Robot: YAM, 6 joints.
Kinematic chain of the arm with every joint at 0, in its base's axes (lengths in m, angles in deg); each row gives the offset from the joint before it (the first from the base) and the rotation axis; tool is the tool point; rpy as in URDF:
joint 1: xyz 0 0 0.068 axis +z
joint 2: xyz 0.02 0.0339 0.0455 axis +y
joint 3: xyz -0.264 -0.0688 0 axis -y
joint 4: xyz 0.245 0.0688 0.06 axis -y
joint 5: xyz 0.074 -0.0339 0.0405 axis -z
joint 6: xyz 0.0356 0 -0.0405 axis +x
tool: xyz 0 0 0 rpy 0 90 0
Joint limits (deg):
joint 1: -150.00..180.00
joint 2: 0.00..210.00
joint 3: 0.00..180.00
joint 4: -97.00..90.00
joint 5: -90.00..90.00
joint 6: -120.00..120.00
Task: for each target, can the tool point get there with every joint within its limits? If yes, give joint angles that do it. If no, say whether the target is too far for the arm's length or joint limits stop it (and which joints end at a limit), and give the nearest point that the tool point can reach.
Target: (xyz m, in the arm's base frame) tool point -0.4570 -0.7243 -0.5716
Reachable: no: too far | nearest point -0.2755 -0.4366 -0.2620 | short by 0.460 m
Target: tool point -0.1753 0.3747 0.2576
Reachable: yes | joints 117.31 102.29 65.83 27.48 26.91 5.74
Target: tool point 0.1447 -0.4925 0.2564
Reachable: yes | joints -71.30 130.58 92.34 65.36 35.79 34.46
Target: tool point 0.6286 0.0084 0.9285
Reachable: no: too far | nearest point 0.3944 0.0053 0.6149 | short by 0.391 m
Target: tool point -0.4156 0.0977 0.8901
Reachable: no: too far | nearest point -0.3022 0.0710 0.6678 | short by 0.251 m
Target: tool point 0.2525 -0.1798 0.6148
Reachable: yes | joints -39.61 112.92 137.68 71.48 -39.15 -9.62
